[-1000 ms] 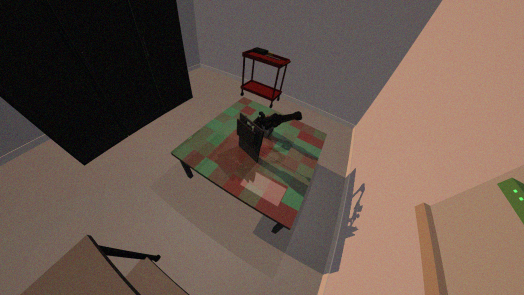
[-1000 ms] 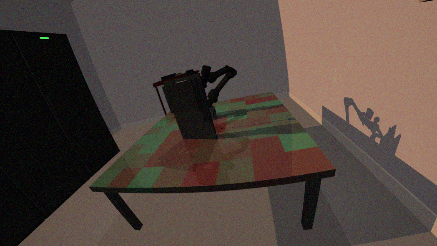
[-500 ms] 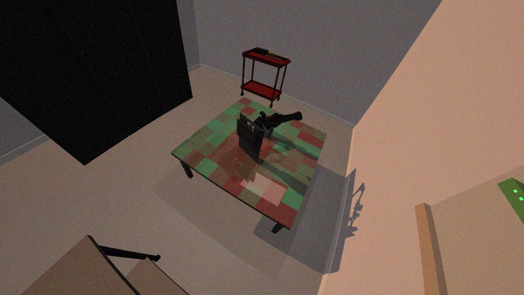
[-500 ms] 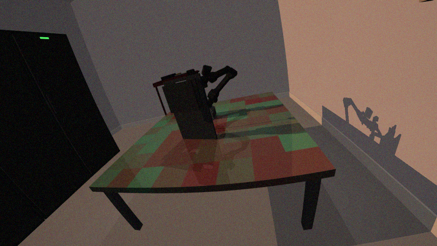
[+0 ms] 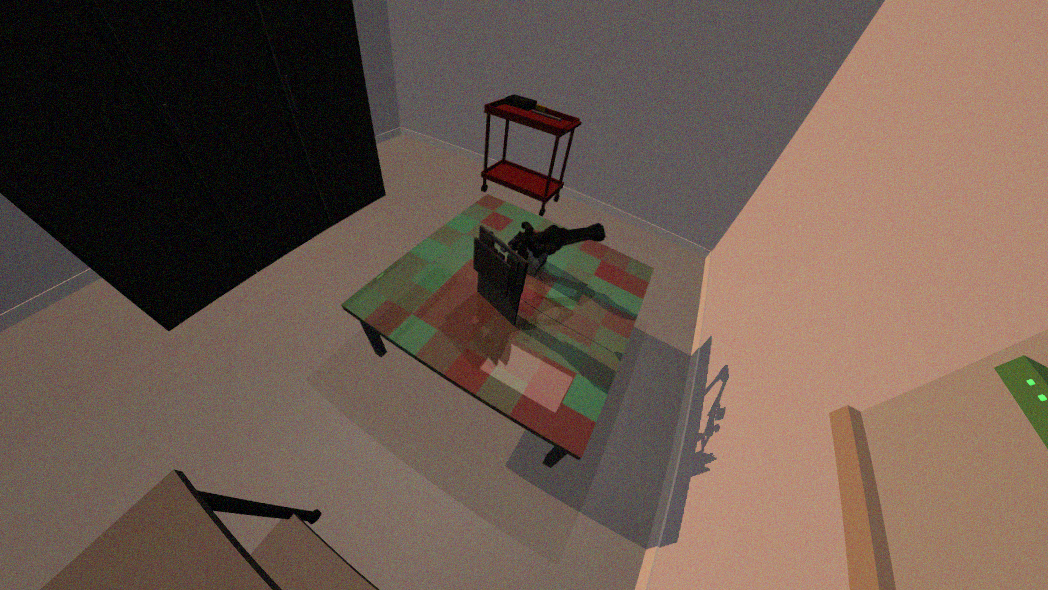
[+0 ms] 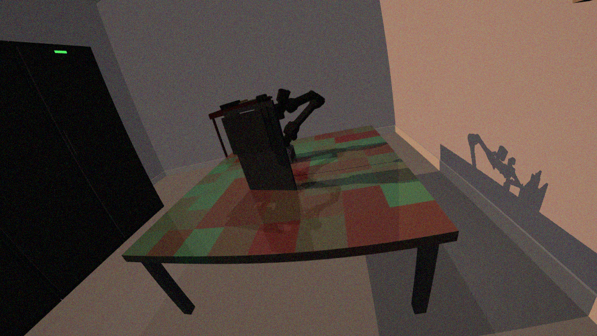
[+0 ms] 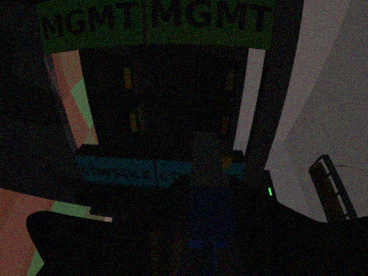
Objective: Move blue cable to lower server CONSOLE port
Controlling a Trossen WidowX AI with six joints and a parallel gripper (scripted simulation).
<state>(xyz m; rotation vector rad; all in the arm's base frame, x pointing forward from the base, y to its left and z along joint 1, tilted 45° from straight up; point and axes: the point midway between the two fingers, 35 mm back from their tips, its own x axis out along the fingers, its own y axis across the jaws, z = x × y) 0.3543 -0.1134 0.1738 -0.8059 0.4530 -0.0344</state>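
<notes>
Now: gripper tip 10 cm short of the dark server rack, 4 cm above it and 1 cm to the right of it. From my gripper tip the other things lie so: cable plug right at my gripper tip.
</notes>
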